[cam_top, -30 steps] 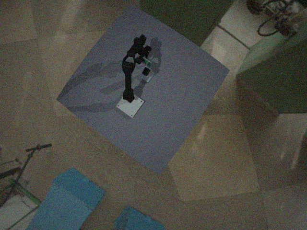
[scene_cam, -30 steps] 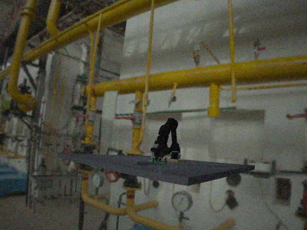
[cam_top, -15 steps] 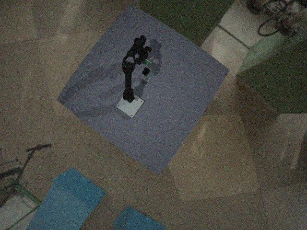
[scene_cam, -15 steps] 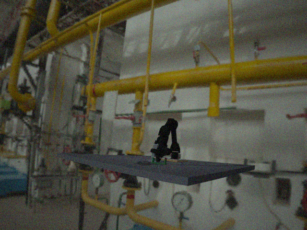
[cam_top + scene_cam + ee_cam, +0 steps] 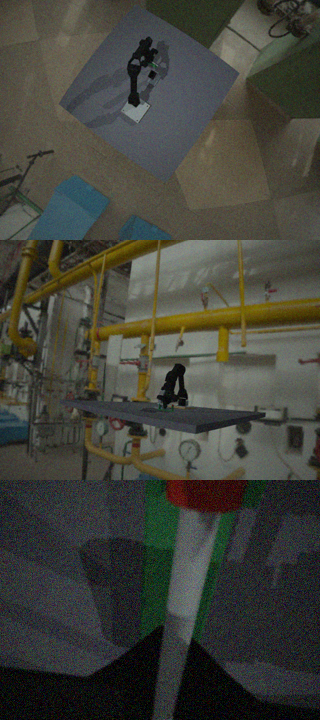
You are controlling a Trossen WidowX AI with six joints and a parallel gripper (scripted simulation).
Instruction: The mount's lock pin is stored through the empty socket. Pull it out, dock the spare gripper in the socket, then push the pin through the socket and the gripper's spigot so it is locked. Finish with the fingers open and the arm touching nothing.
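The green mount is 10 mm to the left of my gripper tip and 10 mm above it. Also, from my gripper tip: spare gripper: 100 mm behind, 120 mm to the right, 110 mm above.
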